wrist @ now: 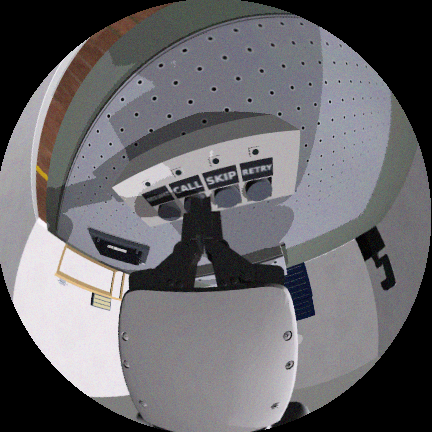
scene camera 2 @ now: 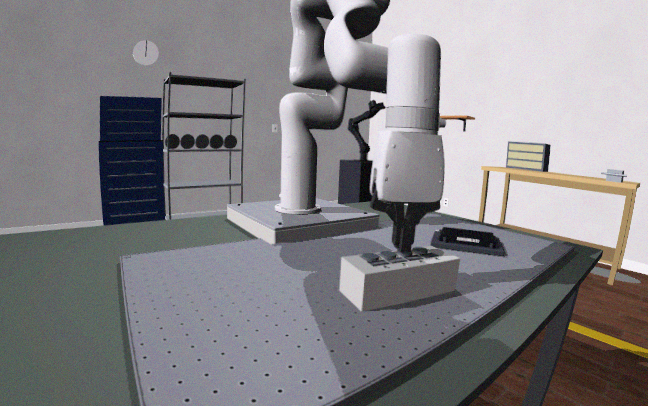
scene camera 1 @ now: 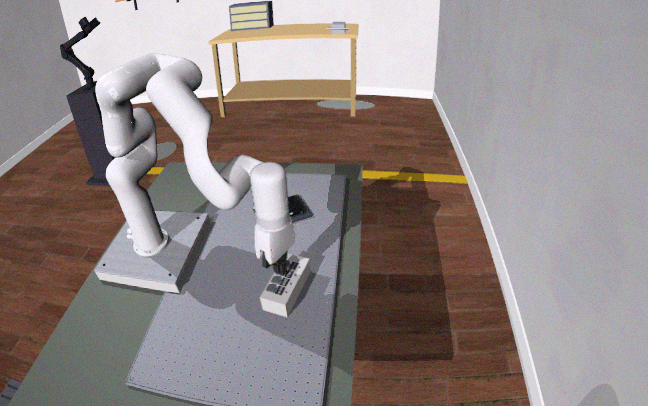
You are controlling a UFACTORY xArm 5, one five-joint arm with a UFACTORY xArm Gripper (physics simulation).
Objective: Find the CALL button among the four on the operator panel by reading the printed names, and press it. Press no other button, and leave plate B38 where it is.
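Where they show: gripper, between the fingertips: (wrist: 202,207) (scene camera 2: 401,249) (scene camera 1: 280,271); arm's base, origin of its link: (scene camera 2: 298,209) (scene camera 1: 151,242).
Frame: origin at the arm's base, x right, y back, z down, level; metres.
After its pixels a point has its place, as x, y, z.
Note:
The pale operator panel (scene camera 1: 274,305) @[0.164, -0.452, -0.004] (scene camera 2: 410,287) @[0.097, -0.497, 0.009] (wrist: 286,150) @[0.156, -0.468, -0.022] stands on the perforated plate, buttons upward. In the wrist view the CALL label (wrist: 187,187) @[0.070, -0.471, -0.022] is readable, and its grey button (wrist: 191,204) is partly hidden by my fingertips. The SKIP button (wrist: 227,196) @[0.096, -0.447, -0.025] and RETRY button (wrist: 258,190) @[0.123, -0.440, -0.025] are on one side, and a button with an unclear label (wrist: 169,211) @[0.038, -0.457, -0.025] is on the other. My gripper (scene camera 1: 282,270) @[0.072, -0.450, -0.030] (scene camera 2: 404,251) @[0.072, -0.450, -0.030] (wrist: 202,207) @[0.072, -0.450, -0.030] is shut and empty, pointing down with its tips at the CALL button; contact cannot be told. The B38 print does not show legibly.
A dark holder with a white label (scene camera 1: 301,209) @[-0.233, -0.446, 0.006] (scene camera 2: 469,240) @[-0.204, -0.403, 0.010] (wrist: 118,248) @[-0.199, -0.396, 0.010] lies on the perforated plate (scene camera 1: 240,350) @[0.292, -0.391, 0.031] (scene camera 2: 200,320) @[0.360, -0.414, 0.031] (wrist: 350,105) @[0.297, -0.476, 0.031], beyond the unclear-label end of the panel. The arm's base slab (scene camera 1: 135,280) @[0.149, -0.012, 0.015] (scene camera 2: 325,231) @[0.010, -0.152, 0.023] is beside the plate.

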